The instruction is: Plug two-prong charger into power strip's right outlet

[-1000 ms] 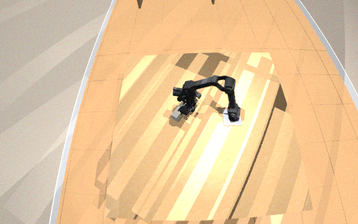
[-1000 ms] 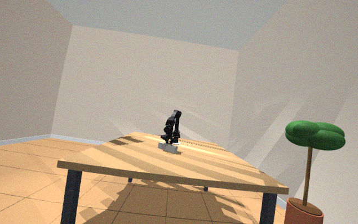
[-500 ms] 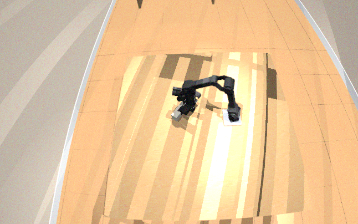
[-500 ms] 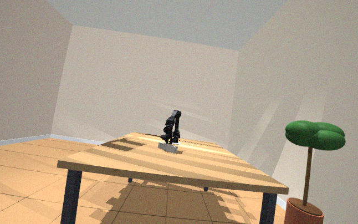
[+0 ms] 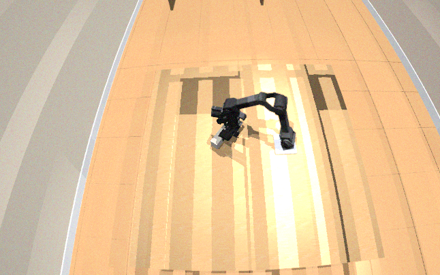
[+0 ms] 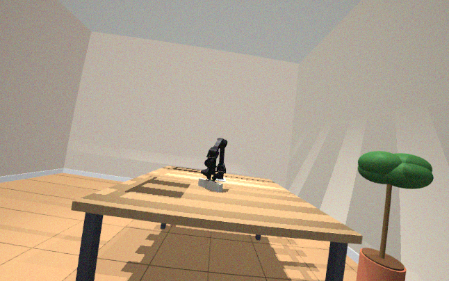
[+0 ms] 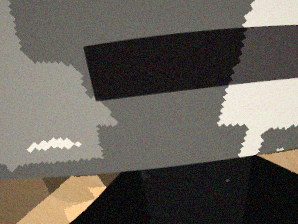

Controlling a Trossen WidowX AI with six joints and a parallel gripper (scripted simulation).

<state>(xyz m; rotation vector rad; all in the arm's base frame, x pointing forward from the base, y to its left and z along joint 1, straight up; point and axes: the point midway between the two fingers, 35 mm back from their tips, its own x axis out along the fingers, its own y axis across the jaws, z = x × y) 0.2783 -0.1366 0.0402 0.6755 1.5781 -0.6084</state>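
My gripper tip is now 10 mm to the left of the black two-prong charger, 10 mm below it and 10 mm short of it.
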